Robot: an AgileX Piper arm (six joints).
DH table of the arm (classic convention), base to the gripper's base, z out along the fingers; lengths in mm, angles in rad. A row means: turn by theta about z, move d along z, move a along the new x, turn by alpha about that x. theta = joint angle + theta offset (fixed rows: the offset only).
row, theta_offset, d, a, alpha
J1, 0, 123, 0, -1.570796
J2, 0.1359, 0, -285.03, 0
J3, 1.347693, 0, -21.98, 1.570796
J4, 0, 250.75, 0, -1.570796
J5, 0, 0, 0, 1.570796
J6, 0, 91, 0, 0
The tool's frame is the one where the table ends.
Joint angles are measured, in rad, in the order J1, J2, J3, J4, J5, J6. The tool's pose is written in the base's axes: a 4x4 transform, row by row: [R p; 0 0 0 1], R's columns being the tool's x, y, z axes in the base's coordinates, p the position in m. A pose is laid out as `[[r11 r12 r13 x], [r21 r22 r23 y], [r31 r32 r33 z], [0 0 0 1]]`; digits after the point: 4 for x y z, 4 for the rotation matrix.
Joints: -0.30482 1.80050 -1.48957 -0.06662 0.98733 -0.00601
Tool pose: [[-0.9053 0.2799 0.3195 0.3642], [0.2401 0.9577 -0.1588 -0.1199], [-0.3504 -0.0670 -0.9342 0.2700], [0 0 0 1]]
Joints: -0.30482 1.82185 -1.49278 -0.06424 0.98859 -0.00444
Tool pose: [[-0.9108 0.2808 0.3027 0.3674], [0.2449 0.9576 -0.1515 -0.1207], [-0.3324 -0.0638 -0.9410 0.2626], [0 0 0 1]]
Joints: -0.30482 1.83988 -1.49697 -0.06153 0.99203 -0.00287
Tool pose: [[-0.9152 0.2821 0.2878 0.3700], [0.2497 0.9575 -0.1445 -0.1213], [-0.3163 -0.0604 -0.9467 0.2567], [0 0 0 1]]
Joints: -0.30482 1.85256 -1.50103 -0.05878 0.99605 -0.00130
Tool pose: [[-0.9180 0.2838 0.2769 0.3718], [0.2540 0.9572 -0.1388 -0.1217], [-0.3045 -0.0571 -0.9508 0.2527], [0 0 0 1]]
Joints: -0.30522 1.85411 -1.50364 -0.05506 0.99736 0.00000
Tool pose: [[-0.9170 0.2864 0.2775 0.3723], [0.2576 0.9566 -0.1359 -0.1217], [-0.3044 -0.0531 -0.9511 0.2528], [0 0 0 1]]
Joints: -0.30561 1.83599 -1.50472 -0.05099 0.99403 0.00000
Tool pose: [[-0.9096 0.2887 0.2989 0.3704], [0.2578 0.9561 -0.1391 -0.1209], [-0.3259 -0.0495 -0.9441 0.2602], [0 0 0 1]]
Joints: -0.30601 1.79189 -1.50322 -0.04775 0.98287 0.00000
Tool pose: [[-0.8911 0.2918 0.3476 0.3651], [0.2538 0.9553 -0.1515 -0.1191], [-0.3763 -0.0468 -0.9253 0.2772], [0 0 0 1]]
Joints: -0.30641 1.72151 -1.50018 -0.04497 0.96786 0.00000
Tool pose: [[-0.8582 0.2956 0.4197 0.3547], [0.2448 0.9543 -0.1716 -0.1158], [-0.4513 -0.0446 -0.8913 0.3035], [0 0 0 1]]
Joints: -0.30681 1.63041 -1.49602 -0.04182 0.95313 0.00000
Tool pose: [[-0.8096 0.2999 0.5046 0.3385], [0.2311 0.9531 -0.1956 -0.1105], [-0.5395 -0.0418 -0.8409 0.3362], [0 0 0 1]]
